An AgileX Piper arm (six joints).
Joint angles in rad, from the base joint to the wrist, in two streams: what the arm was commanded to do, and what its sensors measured. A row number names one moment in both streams.
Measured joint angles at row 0:
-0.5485, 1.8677, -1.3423, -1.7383, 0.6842, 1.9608
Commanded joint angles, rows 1 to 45:
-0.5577, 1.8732, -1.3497, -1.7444, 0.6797, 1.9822
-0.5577, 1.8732, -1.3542, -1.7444, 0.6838, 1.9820
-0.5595, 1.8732, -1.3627, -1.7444, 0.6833, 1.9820
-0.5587, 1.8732, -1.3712, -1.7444, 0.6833, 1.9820
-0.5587, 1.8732, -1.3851, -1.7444, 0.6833, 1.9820
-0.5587, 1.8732, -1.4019, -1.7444, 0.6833, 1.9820
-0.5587, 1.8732, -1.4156, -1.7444, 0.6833, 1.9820
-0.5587, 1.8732, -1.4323, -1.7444, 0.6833, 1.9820
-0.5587, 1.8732, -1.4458, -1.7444, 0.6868, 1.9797
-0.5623, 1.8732, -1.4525, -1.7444, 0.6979, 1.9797
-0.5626, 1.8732, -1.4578, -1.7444, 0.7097, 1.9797
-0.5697, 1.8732, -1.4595, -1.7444, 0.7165, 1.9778
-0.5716, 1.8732, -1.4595, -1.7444, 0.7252, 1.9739
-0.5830, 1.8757, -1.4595, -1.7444, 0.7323, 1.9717
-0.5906, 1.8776, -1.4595, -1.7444, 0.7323, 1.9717
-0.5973, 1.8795, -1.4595, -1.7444, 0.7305, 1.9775
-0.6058, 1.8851, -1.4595, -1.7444, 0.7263, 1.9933
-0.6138, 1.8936, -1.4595, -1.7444, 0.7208, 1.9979
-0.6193, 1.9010, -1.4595, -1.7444, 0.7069, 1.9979
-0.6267, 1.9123, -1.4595, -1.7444, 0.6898, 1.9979
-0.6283, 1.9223, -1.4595, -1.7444, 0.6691, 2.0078
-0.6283, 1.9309, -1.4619, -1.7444, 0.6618, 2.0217
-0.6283, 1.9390, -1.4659, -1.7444, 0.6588, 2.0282
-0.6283, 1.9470, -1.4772, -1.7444, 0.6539, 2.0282
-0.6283, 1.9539, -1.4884, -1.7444, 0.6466, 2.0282
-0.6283, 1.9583, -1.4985, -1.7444, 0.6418, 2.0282
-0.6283, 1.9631, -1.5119, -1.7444, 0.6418, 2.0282
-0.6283, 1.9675, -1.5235, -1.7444, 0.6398, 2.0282
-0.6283, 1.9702, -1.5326, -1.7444, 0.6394, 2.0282
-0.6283, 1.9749, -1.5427, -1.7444, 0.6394, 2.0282
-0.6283, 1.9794, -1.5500, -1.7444, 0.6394, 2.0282
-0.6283, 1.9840, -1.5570, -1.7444, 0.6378, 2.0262
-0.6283, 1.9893, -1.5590, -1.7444, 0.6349, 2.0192
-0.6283, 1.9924, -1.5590, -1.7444, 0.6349, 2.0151
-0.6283, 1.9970, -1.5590, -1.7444, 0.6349, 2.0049
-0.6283, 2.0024, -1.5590, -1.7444, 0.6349, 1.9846
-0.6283, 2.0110, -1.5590, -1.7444, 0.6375, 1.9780
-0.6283, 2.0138, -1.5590, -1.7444, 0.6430, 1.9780
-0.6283, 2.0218, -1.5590, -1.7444, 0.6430, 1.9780
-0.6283, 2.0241, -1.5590, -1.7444, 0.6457, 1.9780
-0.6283, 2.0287, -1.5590, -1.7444, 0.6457, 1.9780
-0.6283, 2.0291, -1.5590, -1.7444, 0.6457, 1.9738
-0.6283, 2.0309, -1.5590, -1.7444, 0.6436, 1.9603
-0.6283, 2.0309, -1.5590, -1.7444, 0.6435, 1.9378
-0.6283, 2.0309, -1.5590, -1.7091, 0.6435, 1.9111
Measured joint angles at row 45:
-0.6237, 2.0123, -1.5581, -1.7571, 0.6513, 1.9788
